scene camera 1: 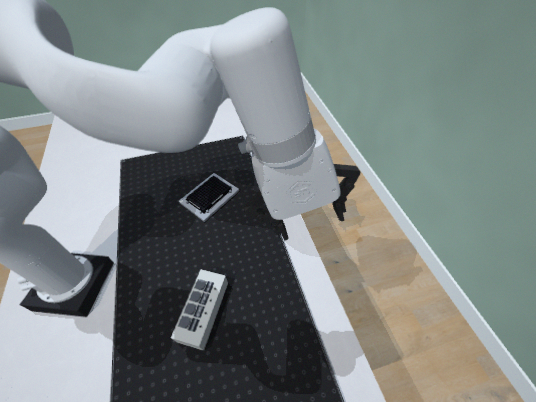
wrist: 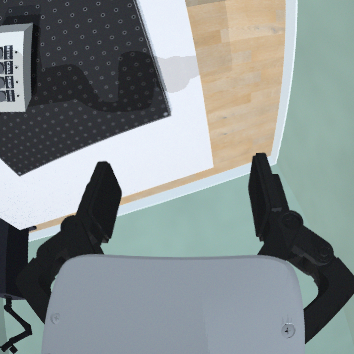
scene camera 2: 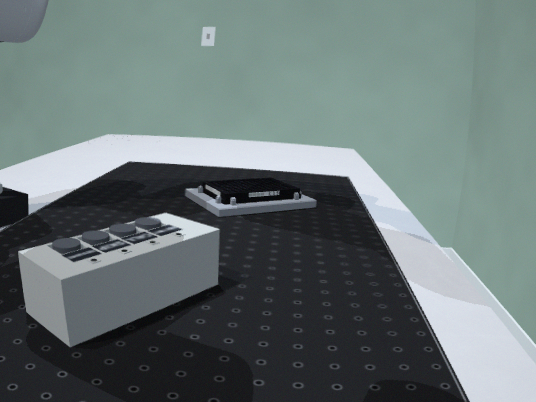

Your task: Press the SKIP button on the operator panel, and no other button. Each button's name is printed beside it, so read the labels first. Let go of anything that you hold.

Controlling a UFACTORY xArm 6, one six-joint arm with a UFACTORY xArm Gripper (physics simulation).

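Frame: origin at the arm's base, x ahead, y left, z up, level; metres.
Seen in the pictures: gripper, fingertip midpoint: (scene camera 1: 311, 224) (wrist: 180, 172); arm's base, link origin: (scene camera 1: 66, 278).
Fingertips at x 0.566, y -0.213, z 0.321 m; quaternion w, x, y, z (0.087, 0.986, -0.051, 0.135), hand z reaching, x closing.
Observation:
Offsets run from my fingertips to a thing's top centre. Level surfaces: height alone.
The operator panel @(0.237 m back, 0.034 m left, 0.294 m down) (scene camera 1: 187, 338) (scene camera 2: 145, 287) (wrist: 24, 75) is a pale box with several round dark grey buttons in a row, each beside a dark printed label and a small dot. It stands on the black perforated board. In the wrist view it is cut off at the left edge, with part of the buttons out of frame. The labels are too small and blurred to tell surely which one reads SKIP. My gripper (scene camera 1: 314, 228) (wrist: 180, 172) is open and empty, its fingers wide apart. It hangs high, off to the side of the panel, and does not touch it. The gripper does not show in scene camera 2.
A black finned block @(0.163 m back, 0.397 m left, 0.323 m down) (scene camera 1: 209, 194) (scene camera 2: 252, 188) sits on a light grey plate @(0.163 m back, 0.397 m left, 0.328 m down) (scene camera 1: 204, 216) (scene camera 2: 265, 208) with small corner posts. It shares the black perforated board @(0.349 m down) (scene camera 1: 250, 295) (scene camera 2: 300, 325) (wrist: 95, 30) with the panel. The board lies on a white table @(0.362 m down) (scene camera 1: 75, 190) (scene camera 2: 225, 150) (wrist: 175, 145).

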